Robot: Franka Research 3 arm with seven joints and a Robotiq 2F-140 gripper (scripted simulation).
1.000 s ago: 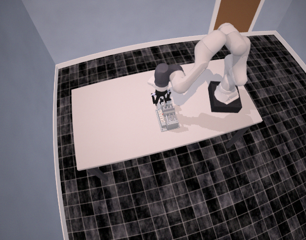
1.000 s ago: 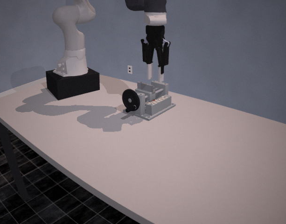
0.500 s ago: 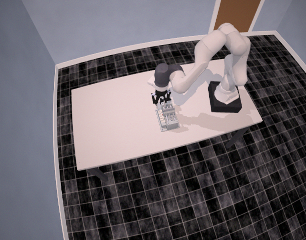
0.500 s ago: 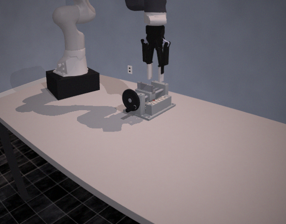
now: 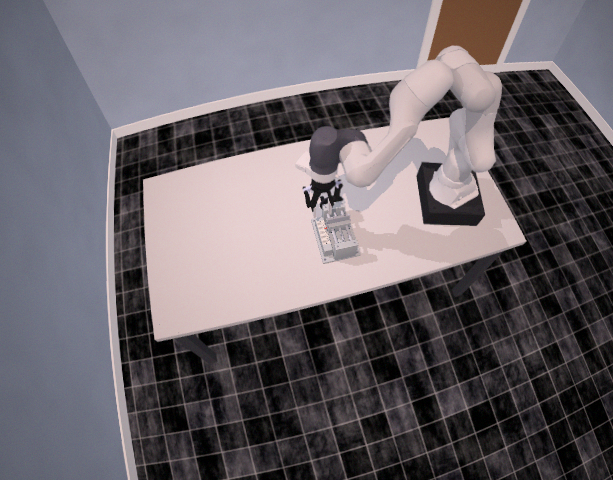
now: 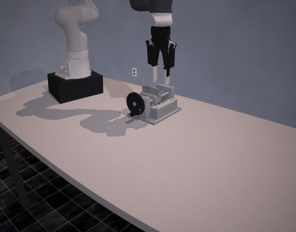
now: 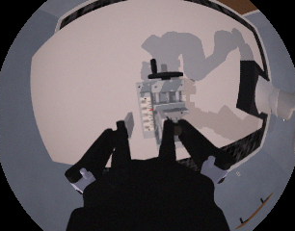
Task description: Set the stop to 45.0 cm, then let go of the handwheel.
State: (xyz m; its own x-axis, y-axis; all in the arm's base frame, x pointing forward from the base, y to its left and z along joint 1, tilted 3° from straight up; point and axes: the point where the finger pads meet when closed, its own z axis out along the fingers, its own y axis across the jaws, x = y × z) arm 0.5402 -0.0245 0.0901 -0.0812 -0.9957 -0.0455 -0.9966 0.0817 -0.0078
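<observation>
Now: hand 13 cm above the black handwheel, 10 cm to the left of it and 5 cm past it. The rest, counted from my hand: grey stop fixture: 10 cm below, 5 cm behind, 2 cm to the left.
</observation>
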